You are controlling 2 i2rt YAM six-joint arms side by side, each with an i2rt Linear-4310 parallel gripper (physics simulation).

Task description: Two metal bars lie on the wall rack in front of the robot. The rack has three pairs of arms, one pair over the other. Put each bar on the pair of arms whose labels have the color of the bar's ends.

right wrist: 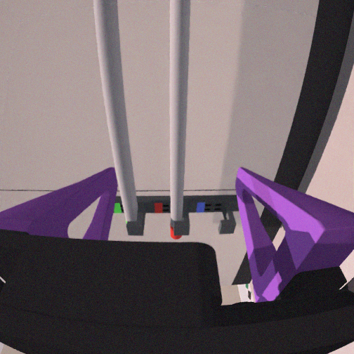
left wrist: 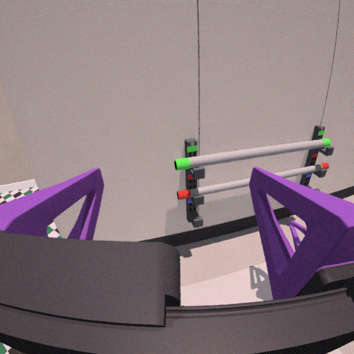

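The bar with green ends (left wrist: 250, 153) (right wrist: 112, 90) lies level on the top pair of arms, beside the green labels. The thinner bar with red ends (left wrist: 225, 188) (right wrist: 178, 100) lies on the middle pair, beside the red labels. The rack (left wrist: 189, 216) (right wrist: 145, 201) has blue labels at its lowest pair, which holds no bar. My left gripper (left wrist: 176, 175) is open and empty, back from the rack's left side. My right gripper (right wrist: 176, 175) is open, with its fingers apart on either side of the bars near one rack upright, gripping neither.
A pale wall (left wrist: 110, 100) stands behind the rack, with a dark strip (left wrist: 165, 236) (right wrist: 315, 100) along its foot. Thin dark lines run up the wall from the uprights. A green and white checkered surface (left wrist: 25, 194) shows at the left in the left wrist view.
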